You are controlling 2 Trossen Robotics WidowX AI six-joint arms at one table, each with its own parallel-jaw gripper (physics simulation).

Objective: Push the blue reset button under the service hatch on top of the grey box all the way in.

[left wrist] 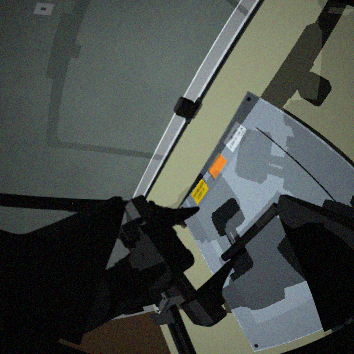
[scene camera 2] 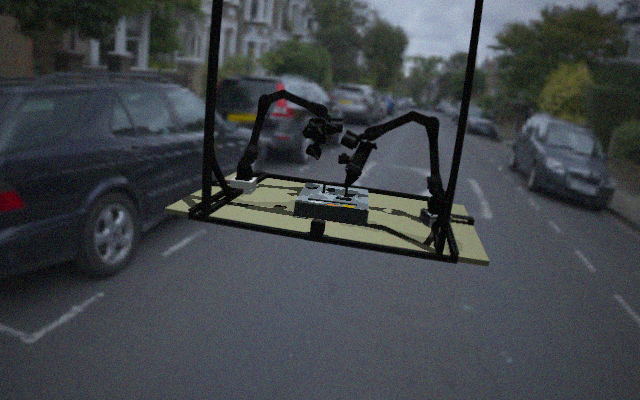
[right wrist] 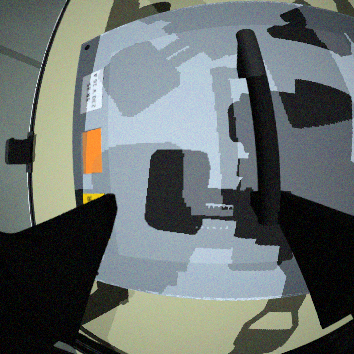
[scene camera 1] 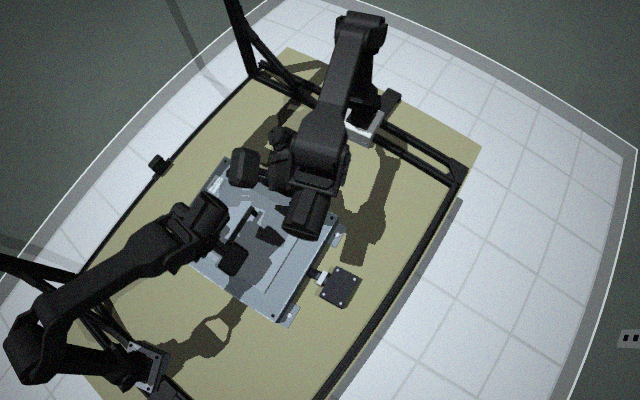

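Observation:
The grey box (scene camera 1: 279,278) (scene camera 2: 332,207) (left wrist: 281,158) (right wrist: 197,88) lies flat on the olive table (scene camera 1: 279,357). A black bar handle (scene camera 1: 242,224) (left wrist: 246,242) (right wrist: 261,140) stands on its top hatch. The blue button is hidden in every view. My right gripper (scene camera 1: 251,246) (scene camera 2: 346,194) (left wrist: 216,231) (right wrist: 197,200) is open and empty, low over the box top. The handle's end lies just inside one of its fingers. My left gripper (scene camera 1: 259,159) (scene camera 2: 314,151) is open and empty. It hangs high above the box's far side.
An orange label (left wrist: 218,166) (right wrist: 92,150), a yellow one (left wrist: 199,190) and a white one (left wrist: 236,138) mark one edge of the box. A black square plate (scene camera 1: 340,286) lies beside the box. A black clamp (scene camera 1: 160,163) sits on the table's rim. Black frame posts (scene camera 2: 210,119) stand at the corners.

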